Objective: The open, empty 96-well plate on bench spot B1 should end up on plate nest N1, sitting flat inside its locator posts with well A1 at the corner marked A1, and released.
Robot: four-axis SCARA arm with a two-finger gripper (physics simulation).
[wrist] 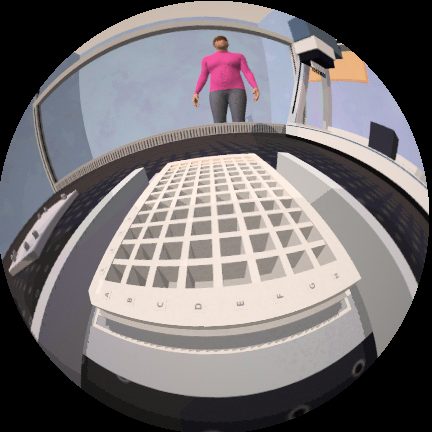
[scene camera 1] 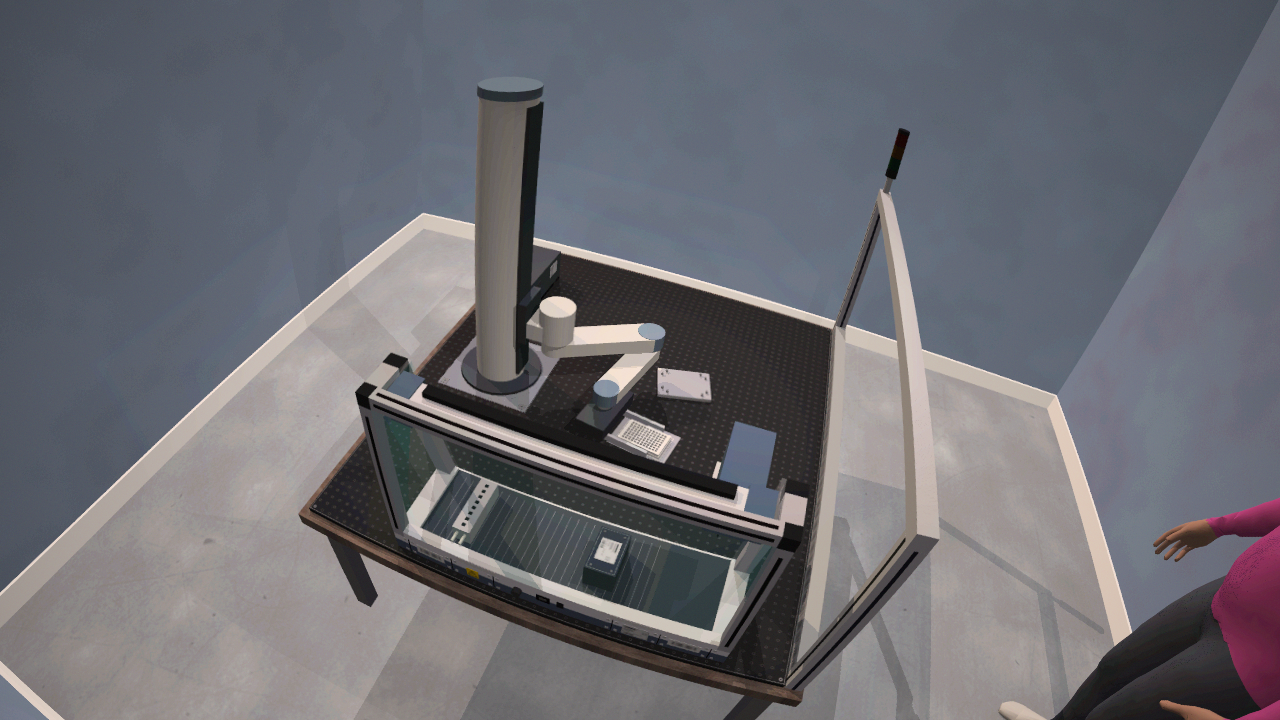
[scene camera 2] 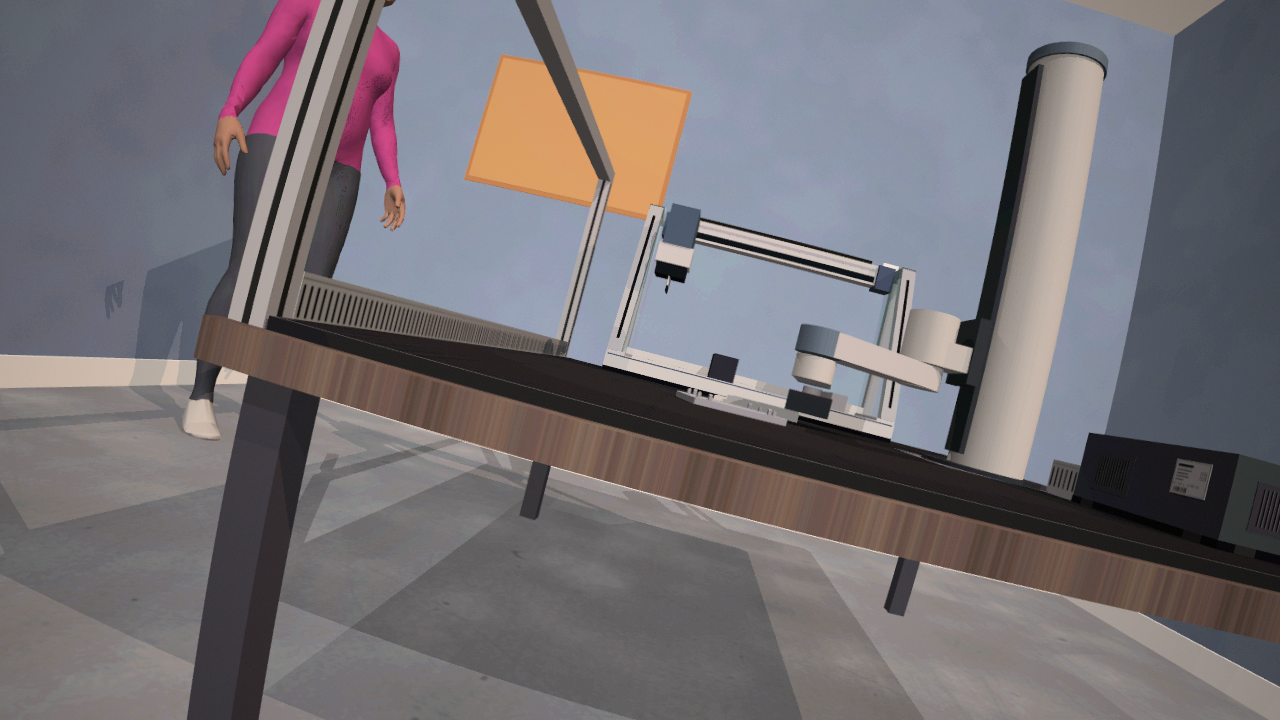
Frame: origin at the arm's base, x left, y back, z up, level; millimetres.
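Where they show: gripper, between the fingertips: (wrist: 211, 167) (scene camera 1: 655, 441) (scene camera 2: 729, 399); arm's base, origin of its link: (scene camera 1: 501, 370).
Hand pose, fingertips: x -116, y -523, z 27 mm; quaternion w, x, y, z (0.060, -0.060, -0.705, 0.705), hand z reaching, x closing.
Note:
Things, the pixels of their top centre, and the offset from my fingertips. "spot": a spot on its surface instead.
- white 96-well plate, centre of its top: (wrist: 211, 183) (scene camera 1: 644, 436) dx +6, dy +33, dz +2 mm
- bench spot B1, a spot on its surface: (wrist: 215, 372) spot: dx +21, dy +108, dz -12 mm
- Plate nest N1, centre of its top: (scene camera 2: 731, 398) (wrist: 35, 219) (scene camera 1: 684, 381) dx +274, dy -16, dz +8 mm
- framed gantry machine, a spot on its surface: (scene camera 1: 572, 456) spot: dx -550, dy +59, dz +482 mm
- blue panel, a spot on its surface: (scene camera 1: 748, 452) spot: dx -418, dy -212, dz +474 mm
The white 96-well plate (scene camera 1: 643, 436) (wrist: 215, 220) lies level over the pale pad of bench spot B1 (wrist: 215, 372), lidless, its wells empty. In the wrist view its lettered edge, A at left to H at right, is nearest the camera. My gripper (scene camera 1: 660, 439) (wrist: 211, 167) is low at the spot, one finger along each long side of the plate, and appears shut on it; the contact pads are hidden. Plate nest N1 (scene camera 1: 684, 385) (scene camera 2: 733, 407) (wrist: 47, 227), a pale block with small corner posts, stands beside the spot with no plate on it. Its A1 mark is not readable.
A framed gantry machine (scene camera 1: 572, 456) (scene camera 2: 787, 241) stands along one bench side, with a dark labelled box (scene camera 1: 605, 557) (wrist: 383, 141) on its deck. A blue panel (scene camera 1: 748, 452) is near B1. A tall frame (scene camera 1: 913, 376) borders the bench; a person (wrist: 222, 75) stands beyond it.

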